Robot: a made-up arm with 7 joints.
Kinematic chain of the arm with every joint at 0, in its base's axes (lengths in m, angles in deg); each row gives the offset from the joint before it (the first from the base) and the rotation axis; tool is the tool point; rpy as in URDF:
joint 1: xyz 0 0 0.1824 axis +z
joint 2: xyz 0 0 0 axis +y
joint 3: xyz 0 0 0.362 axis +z
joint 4: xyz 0.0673 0 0 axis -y
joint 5: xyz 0.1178 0 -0.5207 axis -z
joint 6: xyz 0 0 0 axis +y
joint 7: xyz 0.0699 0 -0.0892 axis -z
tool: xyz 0 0 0 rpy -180 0 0
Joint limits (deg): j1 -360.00..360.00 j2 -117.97..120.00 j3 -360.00..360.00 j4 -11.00..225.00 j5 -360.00..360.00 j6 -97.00..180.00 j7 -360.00..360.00
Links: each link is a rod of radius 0.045 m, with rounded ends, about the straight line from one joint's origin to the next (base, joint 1, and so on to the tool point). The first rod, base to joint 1, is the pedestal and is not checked.
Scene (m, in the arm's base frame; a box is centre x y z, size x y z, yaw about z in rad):
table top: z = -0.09
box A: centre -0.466 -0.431 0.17 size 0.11 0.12 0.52 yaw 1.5
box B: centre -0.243 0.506 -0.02 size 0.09 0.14 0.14 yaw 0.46
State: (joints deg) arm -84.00 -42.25 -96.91 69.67 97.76 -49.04 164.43
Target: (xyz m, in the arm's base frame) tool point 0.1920 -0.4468 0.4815
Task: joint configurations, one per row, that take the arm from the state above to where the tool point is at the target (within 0.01 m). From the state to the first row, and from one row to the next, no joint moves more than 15 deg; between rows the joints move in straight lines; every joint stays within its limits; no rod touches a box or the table.
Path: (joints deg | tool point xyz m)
1: -78.68 -45.99 -84.63 68.53 98.09 -48.65 166.52 | -0.6362 0.1057 0.3256
2: -73.36 -49.72 -72.36 67.40 98.43 -48.26 168.62 | -0.6161 -0.0325 0.4016
3: -68.04 -53.46 -60.08 66.26 98.76 -47.88 170.71 | -0.5557 -0.1424 0.4854
4: -56.69 -46.41 -51.57 63.15 100.27 -47.80 169.14 | -0.4190 -0.3203 0.5268
5: -45.35 -39.36 -43.06 60.04 101.77 -47.73 167.57 | -0.2296 -0.4392 0.5391
6: -34.00 -32.31 -34.55 56.93 103.27 -47.65 166.00 | -0.0151 -0.4827 0.5229
7: -22.66 -25.26 -26.04 53.83 104.78 -47.58 164.43 | 0.1920 -0.4468 0.4815

